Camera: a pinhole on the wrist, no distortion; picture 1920 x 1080 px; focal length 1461.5 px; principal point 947.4 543.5 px. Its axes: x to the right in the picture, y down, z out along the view. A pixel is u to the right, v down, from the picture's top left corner.
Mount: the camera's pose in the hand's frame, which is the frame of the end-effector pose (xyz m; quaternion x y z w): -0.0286 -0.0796 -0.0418 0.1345 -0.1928 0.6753 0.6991
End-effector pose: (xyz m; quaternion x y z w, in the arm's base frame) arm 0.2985 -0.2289 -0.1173 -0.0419 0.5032 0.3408 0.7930
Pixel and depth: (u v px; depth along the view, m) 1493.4 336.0 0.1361
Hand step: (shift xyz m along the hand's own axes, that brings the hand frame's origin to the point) -0.0206 -0.0963 0.1036
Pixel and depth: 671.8 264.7 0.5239
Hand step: 0.0235 -0.4079 0.3869
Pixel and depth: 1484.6 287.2 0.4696
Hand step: 0.0145 -0.1404 0.4597
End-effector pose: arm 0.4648 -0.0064 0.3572 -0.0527 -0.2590 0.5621 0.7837
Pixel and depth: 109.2 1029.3 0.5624
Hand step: -0.2686 -0.6099 0.2994
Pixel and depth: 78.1 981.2 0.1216
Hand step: -0.0765 -0.1968 0.0311
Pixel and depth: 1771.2 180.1 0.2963
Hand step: 0.0210 -0.0673 0.3024
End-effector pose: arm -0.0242 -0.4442 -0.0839 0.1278 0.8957 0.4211 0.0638
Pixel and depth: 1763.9 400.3 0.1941
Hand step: -0.0252 -0.0709 0.1812
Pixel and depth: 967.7 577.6 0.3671
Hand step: -0.0693 -0.2392 0.2864
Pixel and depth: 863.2 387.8 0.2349
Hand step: -0.0245 -0.1983 0.1628
